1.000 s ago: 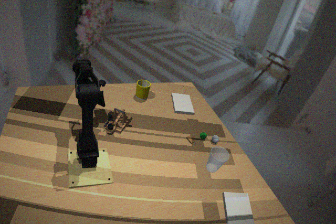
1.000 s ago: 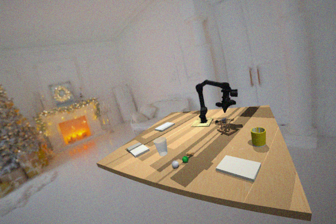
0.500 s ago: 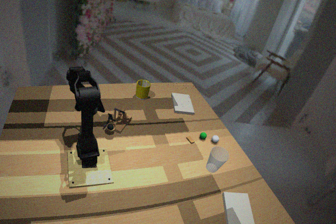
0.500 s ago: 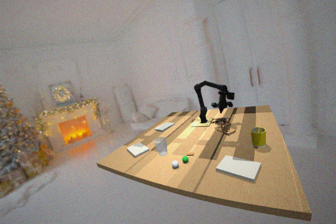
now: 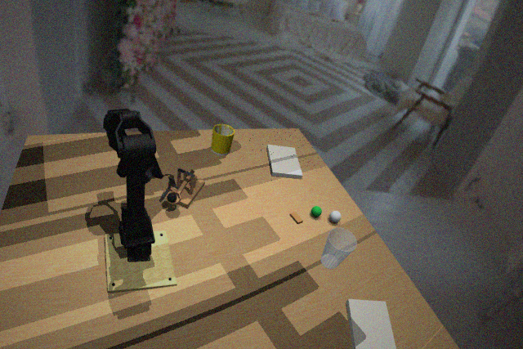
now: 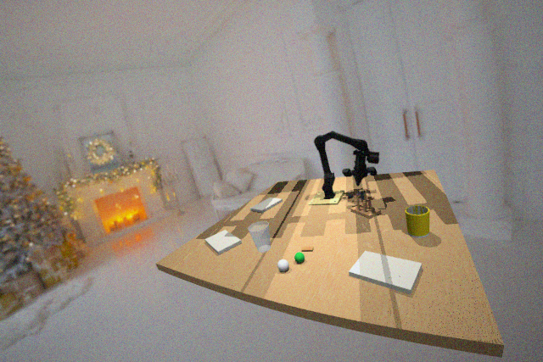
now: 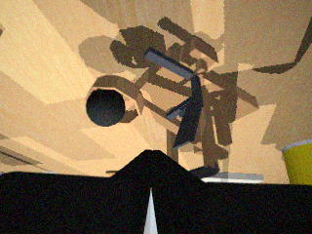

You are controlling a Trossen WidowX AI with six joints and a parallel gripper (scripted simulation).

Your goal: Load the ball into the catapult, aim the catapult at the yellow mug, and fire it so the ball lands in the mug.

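The dark ball lies 30 mm ahead of my gripper tip, 40 mm to the right of it and 50 mm below it. From my gripper tip the other things lie so: wooden catapult 60 mm ahead, 20 mm to the left, 60 mm below; small brown block 460 mm ahead, 130 mm to the right, 110 mm below; yellow mug 280 mm ahead, 290 mm to the left, 80 mm below.
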